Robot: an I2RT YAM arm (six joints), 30 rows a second.
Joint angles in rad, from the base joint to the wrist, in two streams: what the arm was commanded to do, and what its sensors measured. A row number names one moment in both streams.
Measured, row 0: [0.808 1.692 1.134 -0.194 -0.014 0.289]
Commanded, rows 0 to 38: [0.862 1.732 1.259 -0.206 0.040 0.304]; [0.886 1.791 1.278 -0.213 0.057 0.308]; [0.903 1.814 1.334 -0.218 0.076 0.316]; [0.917 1.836 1.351 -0.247 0.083 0.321]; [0.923 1.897 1.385 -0.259 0.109 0.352]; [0.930 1.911 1.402 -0.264 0.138 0.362]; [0.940 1.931 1.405 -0.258 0.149 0.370]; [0.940 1.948 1.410 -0.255 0.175 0.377]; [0.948 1.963 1.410 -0.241 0.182 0.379]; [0.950 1.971 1.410 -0.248 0.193 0.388]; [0.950 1.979 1.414 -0.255 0.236 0.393]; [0.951 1.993 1.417 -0.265 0.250 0.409]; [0.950 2.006 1.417 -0.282 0.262 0.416]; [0.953 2.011 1.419 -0.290 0.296 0.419]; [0.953 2.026 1.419 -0.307 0.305 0.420]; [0.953 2.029 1.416 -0.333 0.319 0.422]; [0.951 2.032 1.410 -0.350 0.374 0.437]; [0.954 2.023 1.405 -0.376 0.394 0.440]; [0.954 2.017 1.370 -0.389 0.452 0.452]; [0.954 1.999 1.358 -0.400 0.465 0.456]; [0.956 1.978 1.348 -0.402 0.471 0.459]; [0.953 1.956 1.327 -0.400 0.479 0.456]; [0.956 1.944 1.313 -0.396 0.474 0.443]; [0.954 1.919 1.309 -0.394 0.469 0.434]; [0.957 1.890 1.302 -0.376 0.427 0.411]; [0.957 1.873 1.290 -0.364 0.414 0.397]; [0.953 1.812 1.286 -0.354 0.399 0.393]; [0.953 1.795 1.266 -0.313 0.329 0.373]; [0.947 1.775 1.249 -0.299 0.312 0.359]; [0.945 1.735 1.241 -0.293 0.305 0.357]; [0.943 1.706 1.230 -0.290 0.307 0.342]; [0.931 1.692 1.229 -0.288 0.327 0.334]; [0.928 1.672 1.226 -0.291 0.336 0.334]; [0.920 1.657 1.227 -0.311 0.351 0.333]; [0.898 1.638 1.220 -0.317 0.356 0.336]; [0.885 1.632 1.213 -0.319 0.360 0.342]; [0.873 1.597 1.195 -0.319 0.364 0.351]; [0.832 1.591 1.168 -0.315 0.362 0.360]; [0.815 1.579 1.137 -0.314 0.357 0.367]
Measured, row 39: [0.878 1.614 1.203 -0.313 0.338 0.359]
